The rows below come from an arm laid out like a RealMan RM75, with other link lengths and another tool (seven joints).
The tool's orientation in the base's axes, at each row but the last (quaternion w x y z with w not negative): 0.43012, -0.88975, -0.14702, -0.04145; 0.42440, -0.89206, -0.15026, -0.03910; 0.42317, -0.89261, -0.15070, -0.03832; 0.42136, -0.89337, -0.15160, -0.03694; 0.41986, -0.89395, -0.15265, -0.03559; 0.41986, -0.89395, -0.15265, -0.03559; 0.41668, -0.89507, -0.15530, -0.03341
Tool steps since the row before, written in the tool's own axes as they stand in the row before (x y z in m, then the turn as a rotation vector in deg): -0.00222, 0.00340, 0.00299, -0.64, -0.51, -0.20; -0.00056, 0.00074, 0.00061, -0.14, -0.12, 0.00; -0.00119, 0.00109, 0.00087, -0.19, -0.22, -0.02; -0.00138, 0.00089, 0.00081, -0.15, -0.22, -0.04; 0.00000, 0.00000, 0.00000, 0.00, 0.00, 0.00; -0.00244, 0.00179, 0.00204, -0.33, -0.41, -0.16; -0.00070, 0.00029, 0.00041, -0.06, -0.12, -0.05
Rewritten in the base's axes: -0.00126, -0.00017, -0.00488, -0.75, 0.00, 0.38; -0.00035, -0.00010, -0.00105, -0.17, 0.04, 0.06; -0.00086, -0.00026, -0.00160, -0.25, 0.07, 0.14; -0.00109, -0.00025, -0.00145, -0.21, 0.07, 0.16; 0.00000, 0.00000, 0.00000, 0.00, 0.00, 0.00; -0.00191, -0.00011, -0.00311, -0.43, 0.04, 0.34; -0.00060, -0.00004, -0.00061, -0.09, 0.02, 0.11
